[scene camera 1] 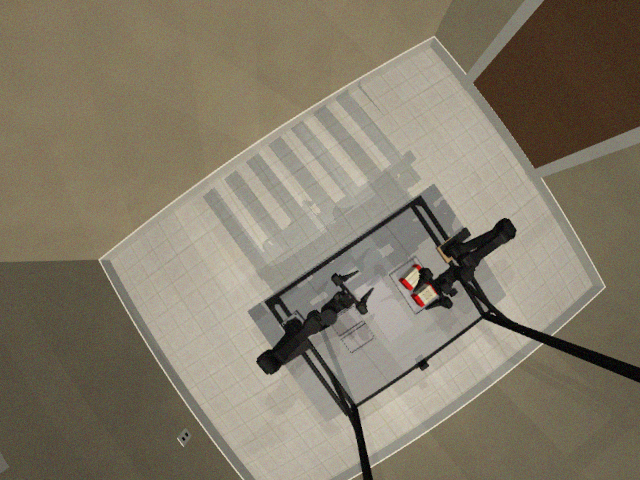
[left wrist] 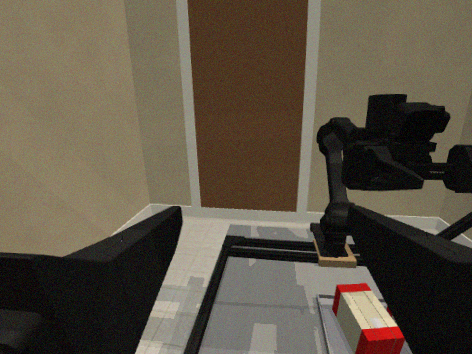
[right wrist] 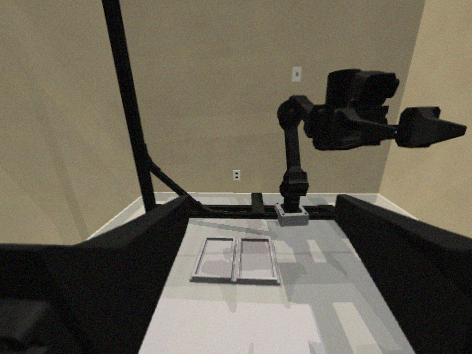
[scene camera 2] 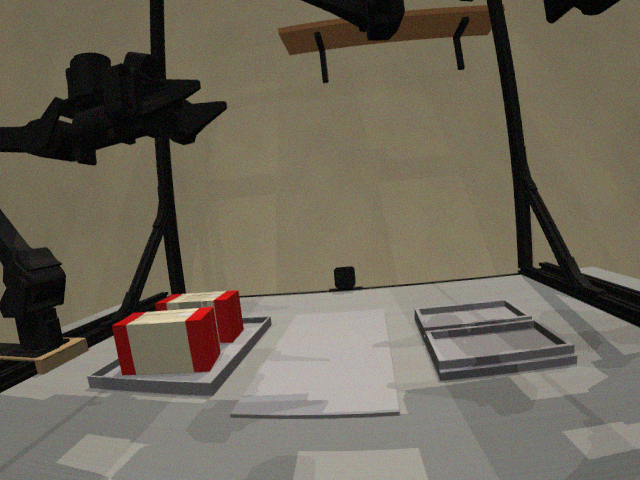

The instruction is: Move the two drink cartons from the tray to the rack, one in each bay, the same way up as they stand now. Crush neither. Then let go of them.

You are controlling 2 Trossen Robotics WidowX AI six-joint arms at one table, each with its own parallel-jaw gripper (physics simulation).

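Frame: origin at the left arm's base, x ahead, y left, z up, level; metres.
Where they show: left gripper, fingertip midpoint: (scene camera 1: 366, 279) (left wrist: 264, 214) (right wrist: 430, 131); right gripper, fingertip midpoint: (scene camera 1: 419, 300) (left wrist: 464, 185) (right wrist: 262, 201) (scene camera 2: 214, 95); left arm's base, origin of the base link: (scene camera 1: 294, 325) (right wrist: 290, 208); right arm's base, origin of the base link: (scene camera 1: 449, 250) (left wrist: 333, 249) (scene camera 2: 42, 347).
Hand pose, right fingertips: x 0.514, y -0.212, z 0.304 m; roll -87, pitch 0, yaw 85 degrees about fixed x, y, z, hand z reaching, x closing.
Each offset is from my right fingertips to the top centre of the thing. "spot": to the spot under its first point. Level surfaces: height alone.
Two cream cartons with red ends lie side by side on the grey tray {0.091 m ahead, 0.055 m right, 0.332 m down} (scene camera 1: 403, 293) (scene camera 2: 149, 386) (left wrist: 324, 325). The nearer carton {0.099 m ahead, 0.003 m left, 0.273 m down} (scene camera 1: 412, 277) (scene camera 2: 157, 343) (left wrist: 367, 312) and the farther carton {0.092 m ahead, 0.108 m right, 0.273 m down} (scene camera 1: 425, 294) (scene camera 2: 230, 317) stand apart, long sides level. The grey two-bay rack {0.316 m back, 0.008 m right, 0.328 m down} (scene camera 1: 361, 345) (scene camera 2: 504, 356) (right wrist: 212, 278) has both bays empty. My left gripper (scene camera 1: 364, 281) (left wrist: 264, 214) is open and empty, high above the table on the rack's side; its fingertips are cut off in scene camera 2. My right gripper (scene camera 2: 212, 94) (right wrist: 262, 201) is open and empty, high above the cartons.
A flat pale mat {0.344 m down} (scene camera 2: 330, 361) (right wrist: 235, 325) lies between tray and rack. A small black box {spot: 0.156 m back, 0.387 m right, 0.305 m down} (scene camera 1: 422, 364) (scene camera 2: 344, 277) stands at the table's far edge in scene camera 2. Black frame posts (scene camera 2: 511, 118) rise at the sides. A wooden shelf (scene camera 2: 439, 23) is on the wall.
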